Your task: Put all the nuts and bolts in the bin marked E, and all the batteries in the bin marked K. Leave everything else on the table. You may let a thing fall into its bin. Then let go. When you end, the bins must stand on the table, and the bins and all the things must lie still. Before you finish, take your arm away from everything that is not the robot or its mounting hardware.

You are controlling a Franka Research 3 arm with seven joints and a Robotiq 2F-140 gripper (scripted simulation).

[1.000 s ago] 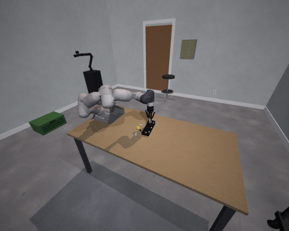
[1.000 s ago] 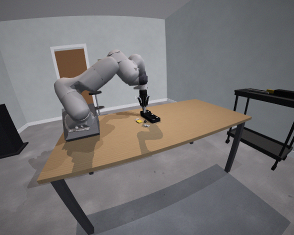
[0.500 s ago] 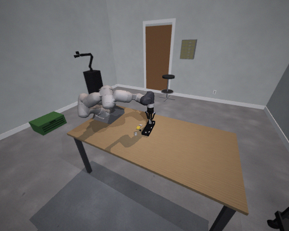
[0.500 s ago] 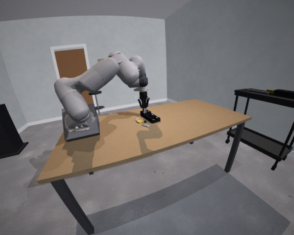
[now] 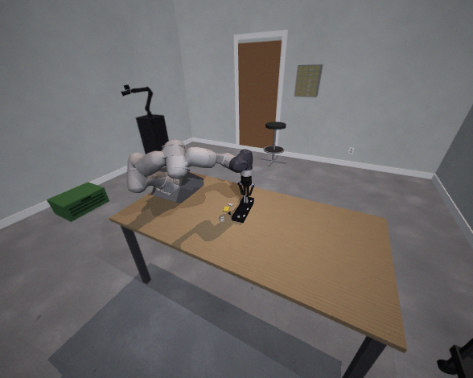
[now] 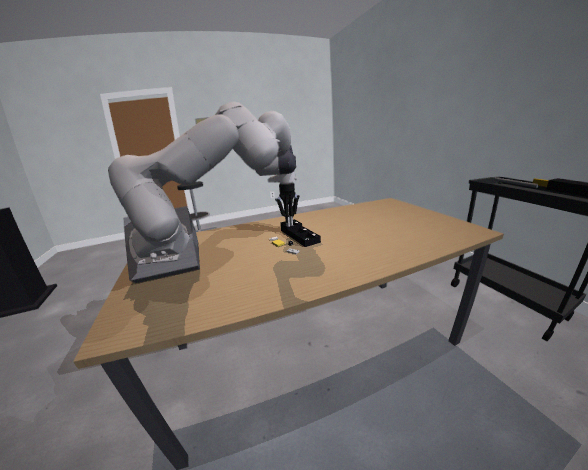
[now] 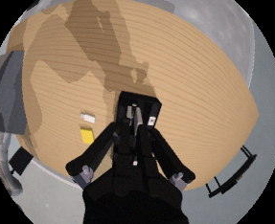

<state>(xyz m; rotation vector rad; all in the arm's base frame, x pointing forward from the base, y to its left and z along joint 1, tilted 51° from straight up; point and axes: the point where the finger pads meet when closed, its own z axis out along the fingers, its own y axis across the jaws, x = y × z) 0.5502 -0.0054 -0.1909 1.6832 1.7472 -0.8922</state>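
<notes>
The dark piece is 3 cm below my hand. Round my hand: yellow piece (11 cm behind, 12 cm to the right, 5 cm below); white spotted card (9 cm behind, 23 cm to the right, 5 cm below).
</notes>
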